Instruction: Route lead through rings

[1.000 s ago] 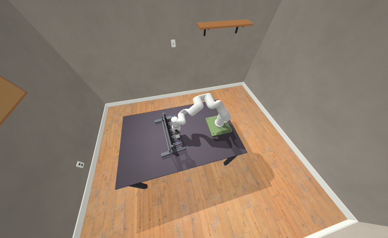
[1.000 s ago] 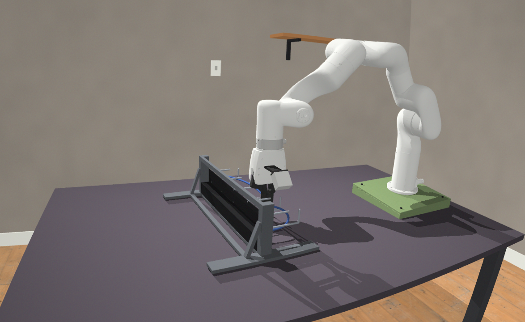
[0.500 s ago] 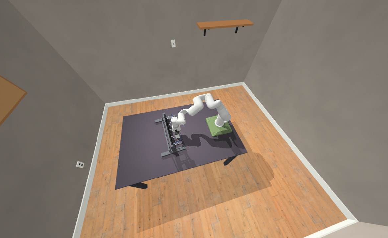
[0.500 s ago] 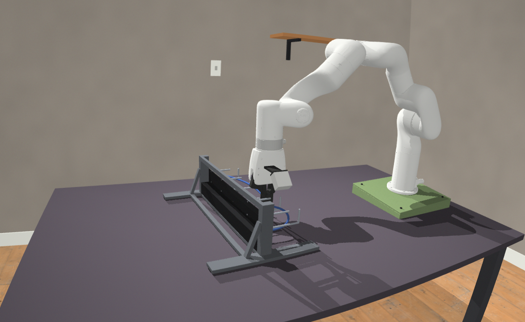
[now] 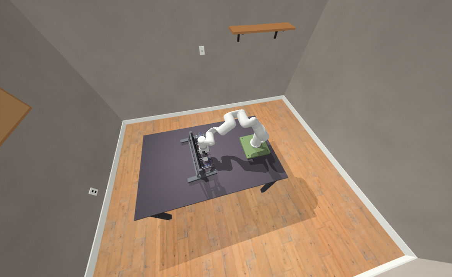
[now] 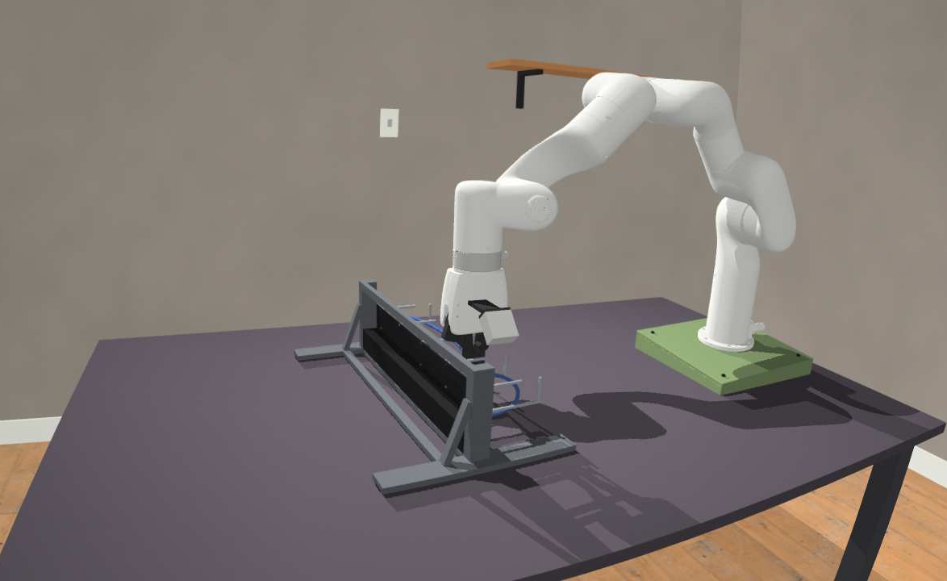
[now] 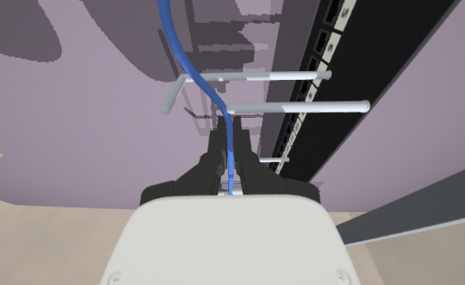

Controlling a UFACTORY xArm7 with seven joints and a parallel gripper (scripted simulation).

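Now: hand 9 cm short of the grey rack, 3 cm to the left of it and 1 cm above it.
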